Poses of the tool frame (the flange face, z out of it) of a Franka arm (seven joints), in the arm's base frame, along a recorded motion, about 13 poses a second.
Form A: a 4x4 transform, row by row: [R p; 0 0 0 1], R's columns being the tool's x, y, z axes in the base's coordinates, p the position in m. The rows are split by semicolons.
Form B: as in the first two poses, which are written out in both.
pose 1, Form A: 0.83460 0.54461 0.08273 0.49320; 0.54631 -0.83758 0.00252 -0.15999; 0.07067 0.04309 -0.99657 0.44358; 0 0 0 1
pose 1, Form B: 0.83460 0.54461 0.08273 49.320; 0.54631 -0.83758 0.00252 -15.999; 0.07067 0.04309 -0.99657 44.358; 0 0 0 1
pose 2, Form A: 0.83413 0.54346 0.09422 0.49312; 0.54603 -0.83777 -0.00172 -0.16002; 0.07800 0.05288 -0.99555 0.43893; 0 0 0 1
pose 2, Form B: 0.83413 0.54346 0.09422 49.312; 0.54603 -0.83777 -0.00172 -16.002; 0.07800 0.05288 -0.99555 43.893; 0 0 0 1
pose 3, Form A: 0.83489 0.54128 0.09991 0.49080; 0.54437 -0.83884 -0.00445 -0.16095; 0.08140 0.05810 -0.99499 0.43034; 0 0 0 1
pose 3, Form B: 0.83489 0.54128 0.09991 49.080; 0.54437 -0.83884 -0.00445 -16.095; 0.08140 0.05810 -0.99499 43.034; 0 0 0 1
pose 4, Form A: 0.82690 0.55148 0.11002 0.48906; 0.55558 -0.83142 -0.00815 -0.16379; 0.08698 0.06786 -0.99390 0.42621; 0 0 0 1
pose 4, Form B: 0.82690 0.55148 0.11002 48.906; 0.55558 -0.83142 -0.00815 -16.379; 0.08698 0.06786 -0.99390 42.621; 0 0 0 1
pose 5, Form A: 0.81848 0.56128 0.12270 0.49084; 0.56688 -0.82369 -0.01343 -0.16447; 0.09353 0.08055 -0.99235 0.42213; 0 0 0 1
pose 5, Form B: 0.81848 0.56128 0.12270 49.084; 0.56688 -0.82369 -0.01343 -16.447; 0.09353 0.08055 -0.99235 42.213; 0 0 0 1
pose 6, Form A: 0.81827 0.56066 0.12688 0.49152; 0.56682 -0.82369 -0.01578 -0.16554; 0.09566 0.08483 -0.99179 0.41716; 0 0 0 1
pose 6, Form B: 0.81827 0.56066 0.12688 49.152; 0.56682 -0.82369 -0.01578 -16.554; 0.09566 0.08483 -0.99179 41.716; 0 0 0 1
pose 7, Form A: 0.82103 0.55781 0.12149 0.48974; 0.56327 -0.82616 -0.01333 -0.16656; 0.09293 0.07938 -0.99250 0.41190; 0 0 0 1
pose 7, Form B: 0.82103 0.55781 0.12149 48.974; 0.56327 -0.82616 -0.01333 -16.656; 0.09293 0.07938 -0.99250 41.190; 0 0 0 1
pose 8, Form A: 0.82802 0.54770 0.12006 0.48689; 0.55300 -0.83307 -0.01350 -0.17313; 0.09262 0.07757 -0.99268 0.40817; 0 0 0 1
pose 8, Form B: 0.82802 0.54770 0.12006 48.689; 0.55300 -0.83307 -0.01350 -17.313; 0.09262 0.07757 -0.99268 40.817; 0 0 0 1
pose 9, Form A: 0.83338 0.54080 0.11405 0.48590; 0.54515 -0.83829 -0.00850 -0.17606; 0.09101 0.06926 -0.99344 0.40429; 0 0 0 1
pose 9, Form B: 0.83338 0.54080 0.11405 48.590; 0.54515 -0.83829 -0.00850 -17.606; 0.09101 0.06926 -0.99344 40.429; 0 0 0 1
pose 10, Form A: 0.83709 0.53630 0.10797 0.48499; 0.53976 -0.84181 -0.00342 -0.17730; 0.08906 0.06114 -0.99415 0.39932; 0 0 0 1
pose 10, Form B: 0.83709 0.53630 0.10797 48.499; 0.53976 -0.84181 -0.00342 -17.730; 0.08906 0.06114 -0.99415 39.932; 0 0 0 1
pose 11, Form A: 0.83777 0.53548 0.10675 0.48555; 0.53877 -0.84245 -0.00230 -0.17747; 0.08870 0.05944 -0.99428 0.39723; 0 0 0 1
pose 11, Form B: 0.83777 0.53548 0.10675 48.555; 0.53877 -0.84245 -0.00230 -17.747; 0.08870 0.05944 -0.99428 39.723; 0 0 0 1
